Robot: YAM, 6 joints.
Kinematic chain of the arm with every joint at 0, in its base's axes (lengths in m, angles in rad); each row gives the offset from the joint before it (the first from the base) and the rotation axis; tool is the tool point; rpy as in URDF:
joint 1: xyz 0 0 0.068 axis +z
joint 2: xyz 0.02 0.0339 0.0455 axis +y
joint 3: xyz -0.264 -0.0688 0 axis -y
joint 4: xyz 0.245 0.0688 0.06 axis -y
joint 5: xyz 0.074 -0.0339 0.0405 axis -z
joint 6: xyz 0.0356 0 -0.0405 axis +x
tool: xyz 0 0 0 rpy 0 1.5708 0
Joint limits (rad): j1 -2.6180..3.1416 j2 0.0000..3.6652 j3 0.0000..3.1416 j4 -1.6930..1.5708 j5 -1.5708..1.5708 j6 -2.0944..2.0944
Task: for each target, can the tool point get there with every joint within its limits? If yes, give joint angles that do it. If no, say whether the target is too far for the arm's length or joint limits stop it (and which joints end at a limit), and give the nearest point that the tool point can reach.
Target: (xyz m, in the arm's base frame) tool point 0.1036 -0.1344 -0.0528
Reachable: yes | joints -1.0299 2.4417 0.6588 -0.4108 -0.5828 -0.1785
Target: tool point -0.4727 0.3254 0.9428
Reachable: no: too far | nearest point -0.3028 0.2084 0.6339 | short by 0.371 m
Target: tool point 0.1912 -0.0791 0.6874
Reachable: yes | joints -0.2309 1.8651 2.8822 0.2015 1.2078 -0.9095
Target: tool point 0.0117 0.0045 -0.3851
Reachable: no: joint limits stop it (at a limit: joint 2) | nearest point 0.0492 0.0189 -0.3227 | short by 0.074 m
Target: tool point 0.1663 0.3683 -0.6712
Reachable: no: too far | nearest point 0.1368 0.3030 -0.3705 | short by 0.309 m
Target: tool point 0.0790 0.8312 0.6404
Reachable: no: too far | nearest point 0.0516 0.5431 0.4533 | short by 0.345 m
